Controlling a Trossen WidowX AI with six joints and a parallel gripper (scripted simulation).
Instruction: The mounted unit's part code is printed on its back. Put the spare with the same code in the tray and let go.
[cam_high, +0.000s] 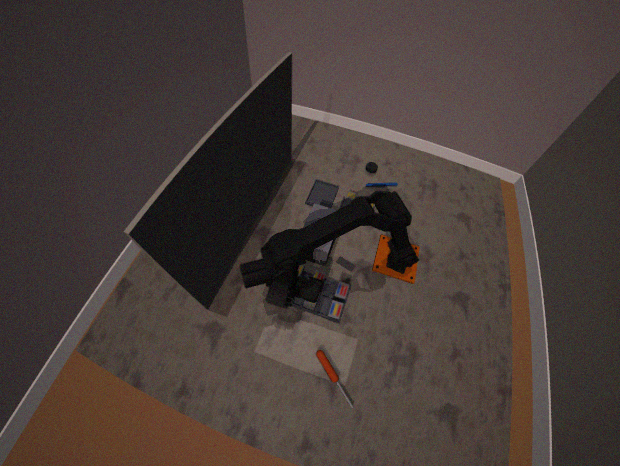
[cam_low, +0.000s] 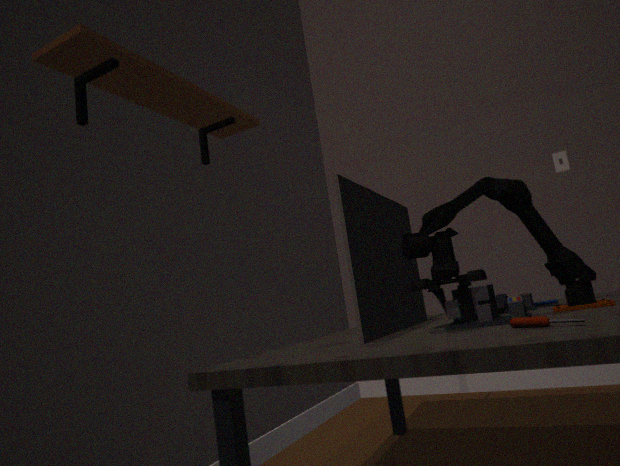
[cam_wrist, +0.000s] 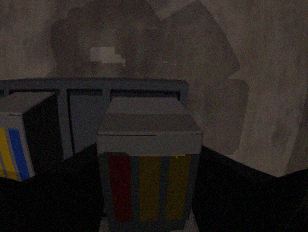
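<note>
Now: gripper tip 41 cm to the left of the grey tray, 8 cm short of it and 4 cm above it. From my gripper tip the other things lie so: grey spare rack: 7 cm behind, 4 cm to the right, 3 cm below; blue pen: 58 cm to the right, 12 cm behind, 3 cm below; tall black panel: 24 cm ahead, 19 cm to the right, 18 cm above.
</note>
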